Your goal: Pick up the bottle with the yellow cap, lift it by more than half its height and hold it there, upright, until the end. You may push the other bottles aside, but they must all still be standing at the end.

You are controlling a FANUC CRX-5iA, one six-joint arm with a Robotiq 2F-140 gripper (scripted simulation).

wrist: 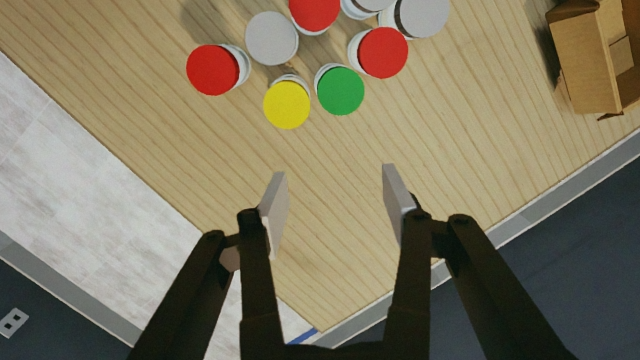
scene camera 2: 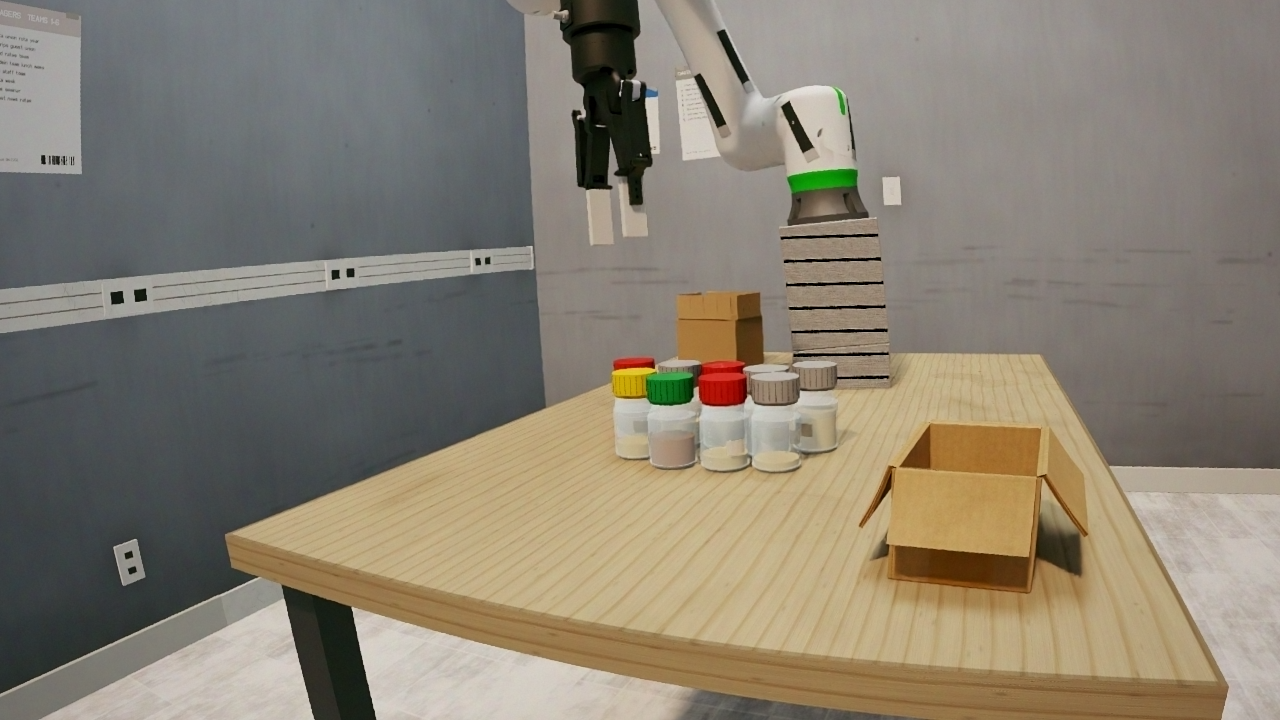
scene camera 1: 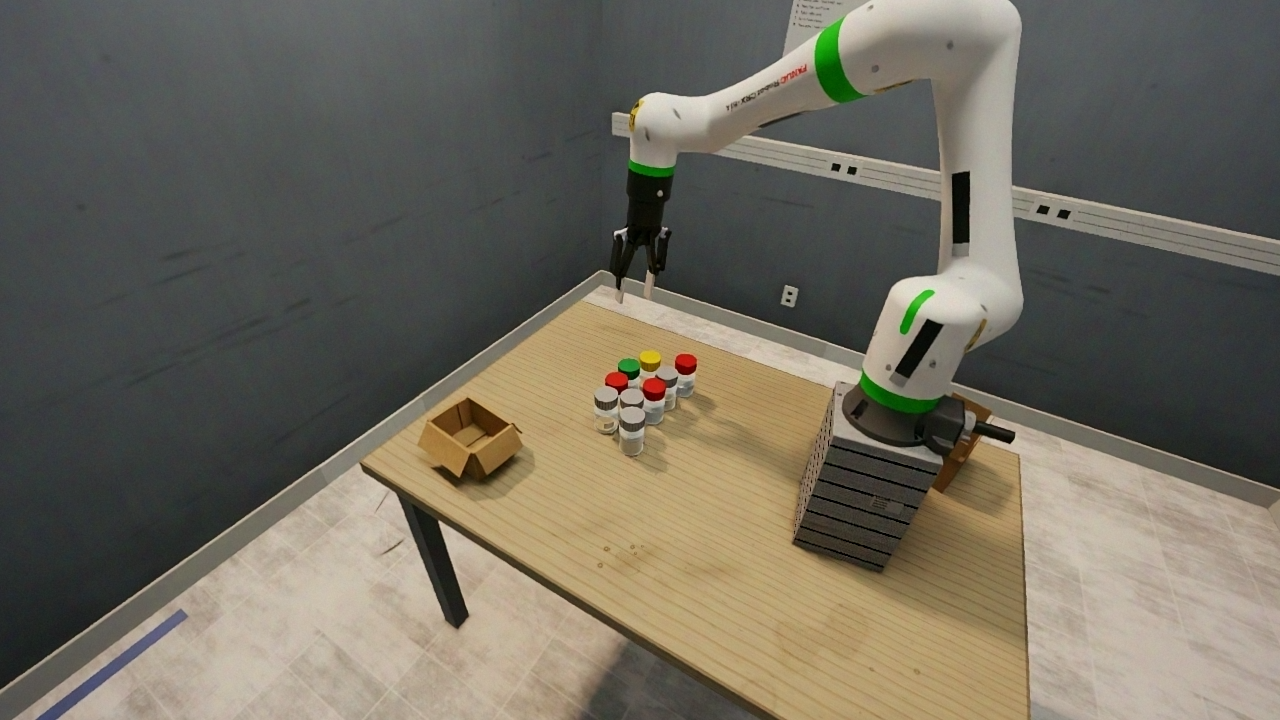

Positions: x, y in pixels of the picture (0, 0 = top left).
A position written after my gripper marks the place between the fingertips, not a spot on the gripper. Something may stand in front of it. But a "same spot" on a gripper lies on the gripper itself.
my gripper: wrist; scene camera 2 618, 240; scene camera 1
box: scene camera 2; scene camera 1; not seen in the wrist view (out of frame)
same spot on my gripper: (scene camera 1: 619, 265) = (wrist: 465, 246)
same spot on box: (scene camera 1: 951, 465) = (scene camera 2: 759, 325)
